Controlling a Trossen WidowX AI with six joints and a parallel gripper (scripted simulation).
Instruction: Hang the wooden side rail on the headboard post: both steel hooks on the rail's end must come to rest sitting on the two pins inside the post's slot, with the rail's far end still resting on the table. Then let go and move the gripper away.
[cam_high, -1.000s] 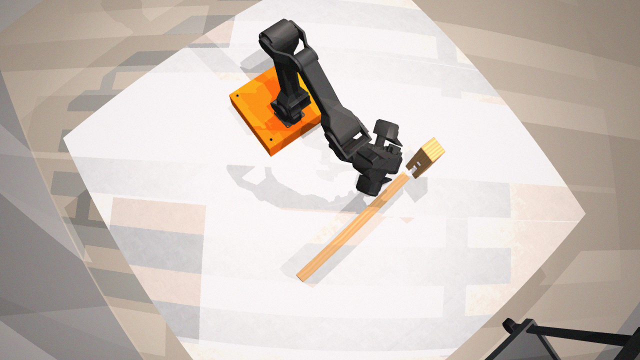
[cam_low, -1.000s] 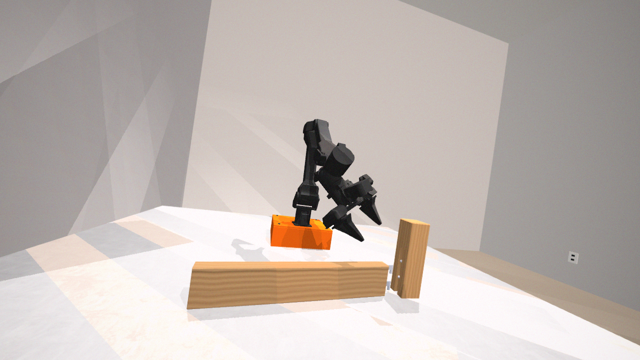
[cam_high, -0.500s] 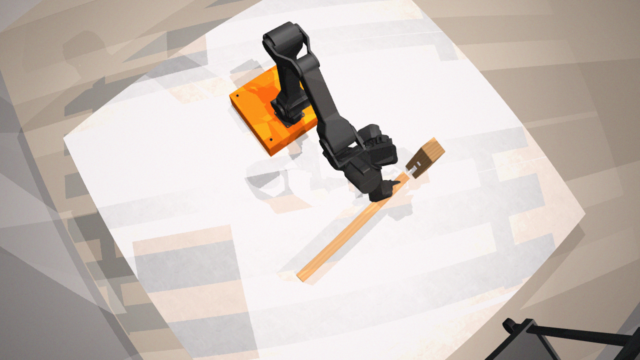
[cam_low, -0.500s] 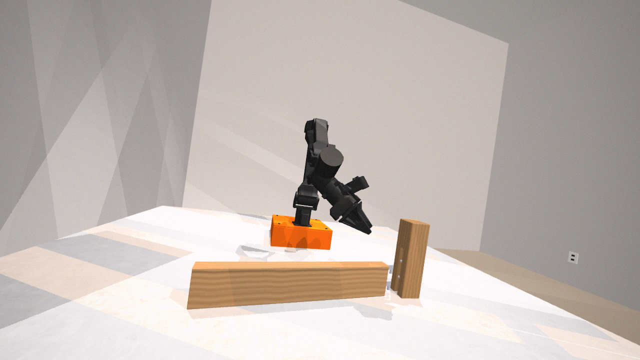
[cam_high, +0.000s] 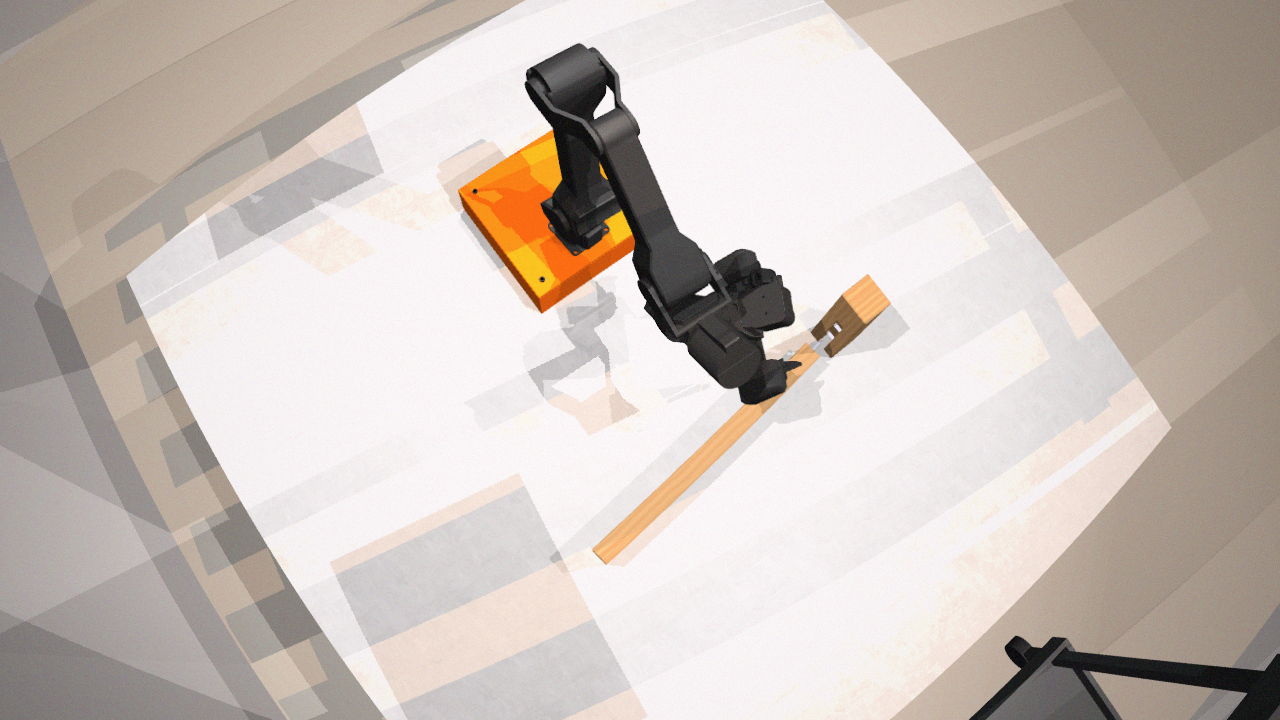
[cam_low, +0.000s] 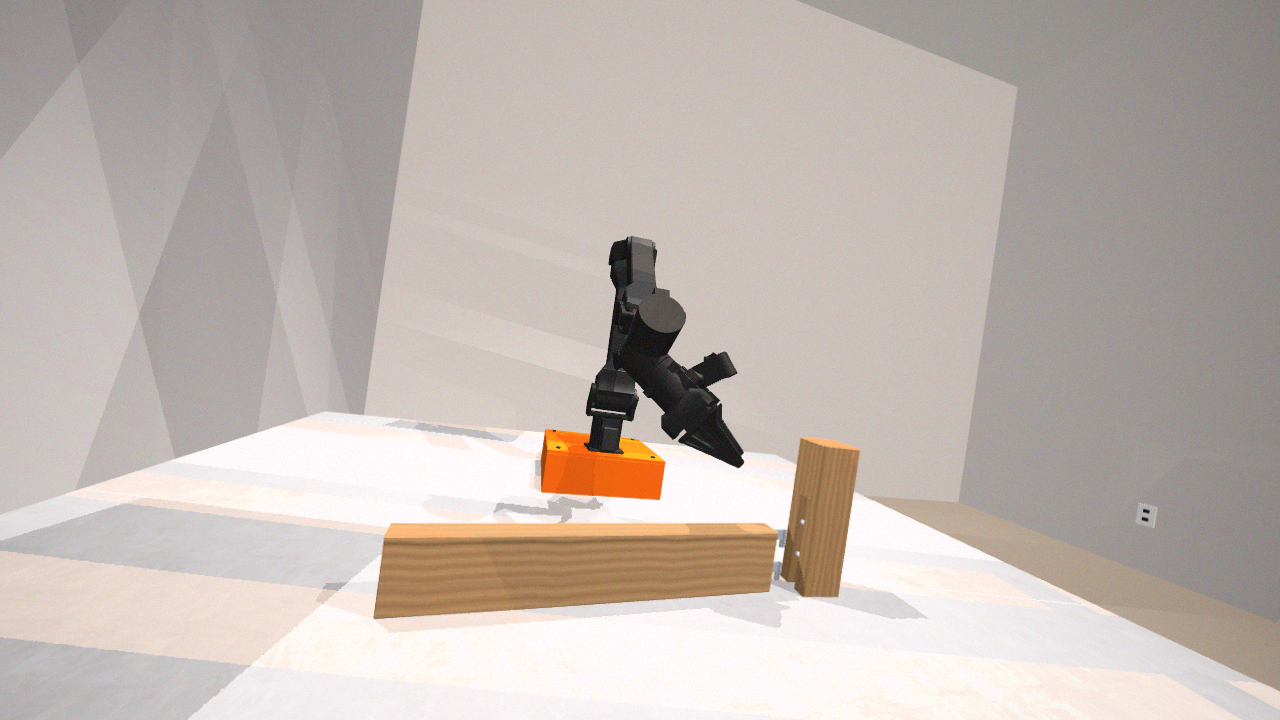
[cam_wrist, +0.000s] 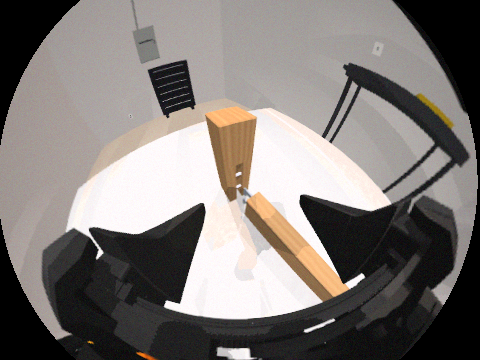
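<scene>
Right now my gripper tip is 90 mm to the right of the headboard post, 50 mm above it and 40 mm short of it.
</scene>
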